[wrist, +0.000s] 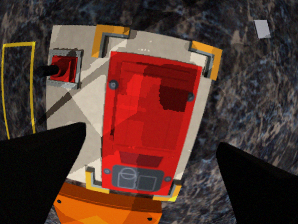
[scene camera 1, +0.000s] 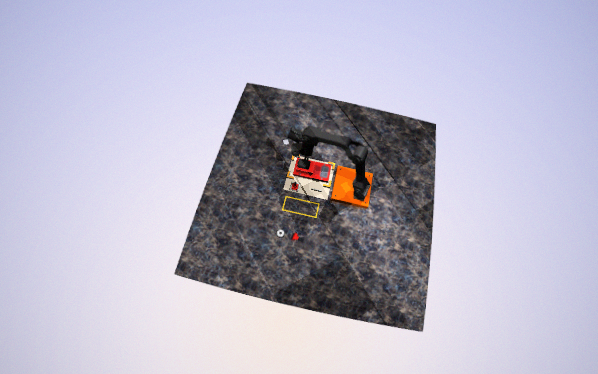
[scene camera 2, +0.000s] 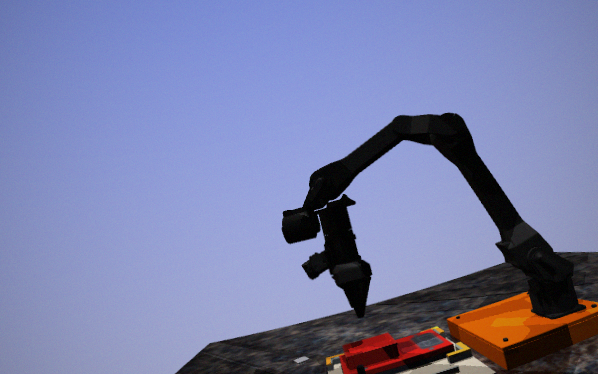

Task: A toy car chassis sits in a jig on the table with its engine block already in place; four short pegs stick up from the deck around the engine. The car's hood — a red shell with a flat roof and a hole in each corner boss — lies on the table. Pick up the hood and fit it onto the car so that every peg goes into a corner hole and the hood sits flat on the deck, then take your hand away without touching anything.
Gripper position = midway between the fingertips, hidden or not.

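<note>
I am holding nothing with my gripper (scene camera 2: 357, 312), which is open. In the wrist view, too, I can see my gripper (wrist: 155, 140).
</note>
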